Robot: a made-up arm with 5 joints.
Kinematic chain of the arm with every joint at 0, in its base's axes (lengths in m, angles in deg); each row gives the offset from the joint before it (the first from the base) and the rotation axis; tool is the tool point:
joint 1: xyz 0 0 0.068 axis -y
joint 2: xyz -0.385 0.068 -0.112 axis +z
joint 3: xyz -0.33 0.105 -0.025 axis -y
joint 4: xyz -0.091 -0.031 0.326 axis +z
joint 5: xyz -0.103 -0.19 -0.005 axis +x
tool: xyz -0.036 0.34 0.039
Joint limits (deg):
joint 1: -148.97..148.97
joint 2: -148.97..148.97
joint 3: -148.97..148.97
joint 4: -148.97..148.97
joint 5: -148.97..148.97
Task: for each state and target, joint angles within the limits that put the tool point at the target. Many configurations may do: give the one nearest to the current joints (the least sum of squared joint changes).
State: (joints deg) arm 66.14 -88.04 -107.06 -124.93 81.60
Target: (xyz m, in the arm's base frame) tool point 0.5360 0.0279 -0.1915
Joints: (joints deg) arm 71.29 -67.32 -140.74 -135.65 75.13
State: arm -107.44 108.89 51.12 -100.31 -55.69
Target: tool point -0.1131 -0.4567 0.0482
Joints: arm -98.84 148.60 93.23 -84.02 -9.82
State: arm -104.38 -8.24 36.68 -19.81 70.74
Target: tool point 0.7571 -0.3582 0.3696
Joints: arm -117.60 33.64 -7.00 9.71 98.76
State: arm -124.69 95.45 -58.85 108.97 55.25
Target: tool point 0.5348 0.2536 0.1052
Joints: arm -146.48 106.49 -44.62 121.40 74.10
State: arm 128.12 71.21 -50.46 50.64 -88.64
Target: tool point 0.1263 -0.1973 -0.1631
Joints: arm 126.91 107.51 -88.00 59.33 -60.11
